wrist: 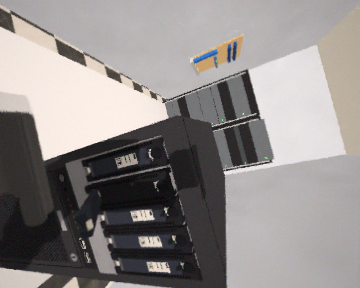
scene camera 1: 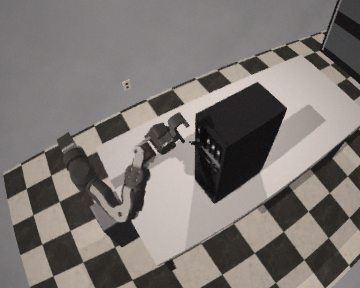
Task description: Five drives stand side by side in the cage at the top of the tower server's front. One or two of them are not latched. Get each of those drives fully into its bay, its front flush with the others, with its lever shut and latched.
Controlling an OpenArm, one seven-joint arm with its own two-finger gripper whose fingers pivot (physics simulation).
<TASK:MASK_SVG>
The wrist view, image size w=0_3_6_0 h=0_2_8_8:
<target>my gripper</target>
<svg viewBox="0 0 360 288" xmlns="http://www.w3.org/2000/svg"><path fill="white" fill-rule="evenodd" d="M0 111L0 195L14 194L18 196L25 224L27 226L40 225L45 222L47 215L54 209L35 118L29 112Z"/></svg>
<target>drive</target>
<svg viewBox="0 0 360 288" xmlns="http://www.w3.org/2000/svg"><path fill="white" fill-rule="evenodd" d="M171 166L98 181L85 186L86 194L89 195L75 216L77 225L80 224L82 229L80 232L82 241L93 236L100 208L173 199L177 194L177 187Z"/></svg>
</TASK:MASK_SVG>
